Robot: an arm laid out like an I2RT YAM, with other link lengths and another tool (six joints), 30 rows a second.
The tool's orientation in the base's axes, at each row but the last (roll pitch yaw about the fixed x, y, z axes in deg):
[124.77, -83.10, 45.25]
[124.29, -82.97, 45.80]
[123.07, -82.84, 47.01]
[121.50, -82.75, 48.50]
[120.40, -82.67, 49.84]
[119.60, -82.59, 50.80]
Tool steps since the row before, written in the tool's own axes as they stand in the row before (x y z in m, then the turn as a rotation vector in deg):
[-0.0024, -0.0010, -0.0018, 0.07, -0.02, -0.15]
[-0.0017, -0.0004, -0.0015, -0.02, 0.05, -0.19]
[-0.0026, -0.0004, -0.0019, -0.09, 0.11, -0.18]
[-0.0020, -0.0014, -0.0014, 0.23, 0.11, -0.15]
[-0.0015, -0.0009, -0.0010, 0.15, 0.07, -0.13]
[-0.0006, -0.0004, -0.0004, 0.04, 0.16, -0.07]
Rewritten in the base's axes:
[-0.0018, 0.0011, -0.0024, -0.14, 0.05, 0.08]
[-0.0016, 0.0005, -0.0016, -0.20, -0.02, 0.00]
[-0.0020, 0.0005, -0.0025, -0.20, -0.08, -0.07]
[-0.0013, 0.0014, -0.0020, -0.15, -0.06, 0.25]
[-0.0010, 0.0009, -0.0015, -0.13, -0.03, 0.16]
[-0.0004, 0.0004, -0.0006, -0.09, -0.14, 0.06]

